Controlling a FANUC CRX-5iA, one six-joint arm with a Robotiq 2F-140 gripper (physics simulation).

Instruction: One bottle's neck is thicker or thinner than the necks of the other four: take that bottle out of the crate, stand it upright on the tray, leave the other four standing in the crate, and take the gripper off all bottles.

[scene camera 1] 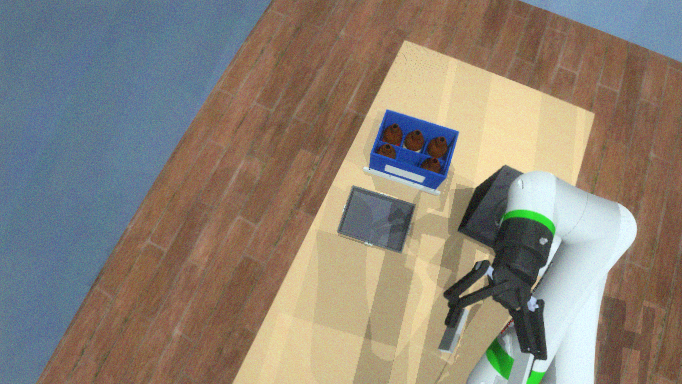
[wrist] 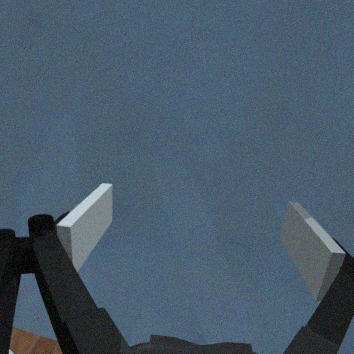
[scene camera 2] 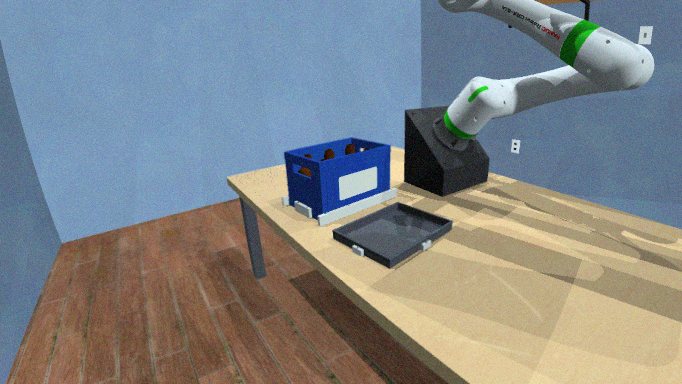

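Seen in the pictures: gripper, fingertip midpoint: (scene camera 1: 479, 374) (wrist: 197, 211); arm's base, link origin: (scene camera 2: 449, 135).
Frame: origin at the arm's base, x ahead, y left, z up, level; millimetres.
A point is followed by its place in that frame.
Note:
The blue crate (scene camera 1: 436, 180) @[x 286, y -23, z -53 mm] (scene camera 2: 330, 192) @[x 507, y -5, z -92 mm] stands on the table with brown bottles upright in it. Three bottles (scene camera 1: 393, 134) @[x 495, y -125, z -48 mm] (scene camera 1: 414, 141) @[x 413, y -131, z -50 mm] (scene camera 1: 437, 147) @[x 327, y -143, z -50 mm] stand in the far row. Two bottles (scene camera 1: 386, 151) @[x 491, y -41, z -23 mm] (scene camera 1: 431, 165) @[x 325, y -57, z -24 mm] stand at the ends of the near row, with the compartment between them empty. Their necks are too small here to compare. The dark tray (scene camera 1: 370, 215) @[x 456, y 167, z -171 mm] (scene camera 2: 370, 230) @[x 470, y 122, z -171 mm] is empty, beside the crate. My gripper (scene camera 1: 487, 350) (wrist: 197, 211) @[x 178, y 469, z 537 mm] is wide open and empty, high up and well away from crate and tray. It does not show in scene camera 2.
White strips (scene camera 1: 400, 180) @[x 404, y -3, z -147 mm] (scene camera 2: 357, 206) @[x 419, y -1, z -157 mm] run along the crate's base. The black robot pedestal (scene camera 1: 482, 207) @[x 113, y 16, z -20 mm] (scene camera 2: 425, 160) @[x 126, y 1, z -70 mm] stands to the right of the crate. The wooden table (scene camera 1: 480, 115) @[x 202, y -417, z -176 mm] (scene camera 2: 500, 270) @[x 368, y 445, z -176 mm] has its edge close to crate and tray. The wrist view faces a blue wall (wrist: 190, 100).

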